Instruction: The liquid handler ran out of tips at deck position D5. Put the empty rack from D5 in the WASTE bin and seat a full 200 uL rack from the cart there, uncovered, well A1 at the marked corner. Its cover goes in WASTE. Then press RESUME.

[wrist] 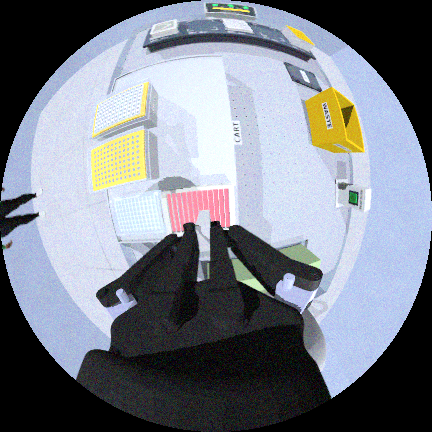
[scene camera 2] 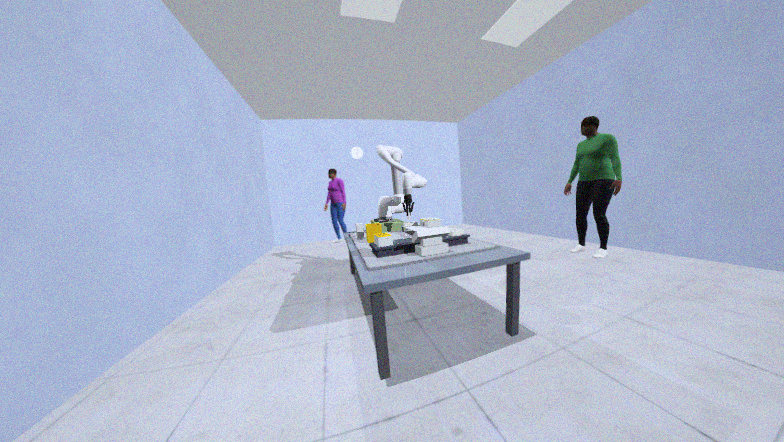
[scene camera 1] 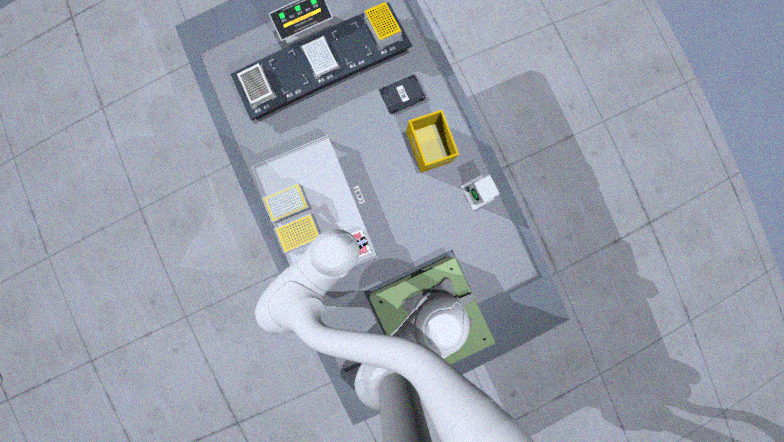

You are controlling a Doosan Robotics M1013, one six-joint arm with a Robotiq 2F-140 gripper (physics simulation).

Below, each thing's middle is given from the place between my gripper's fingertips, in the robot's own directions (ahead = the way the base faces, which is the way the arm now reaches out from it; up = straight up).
Right now the yellow WASTE bin (scene camera 1: 437, 118) is 40 cm to the right of my hand, 20 cm ahead of it and 5 cm below it. Round my hand: dark plate (scene camera 1: 406, 92): 42 cm ahead, 41 cm to the right, 12 cm below; then white box with green button (scene camera 1: 479, 191): 48 cm to the right, 6 cm below, 3 cm behind.
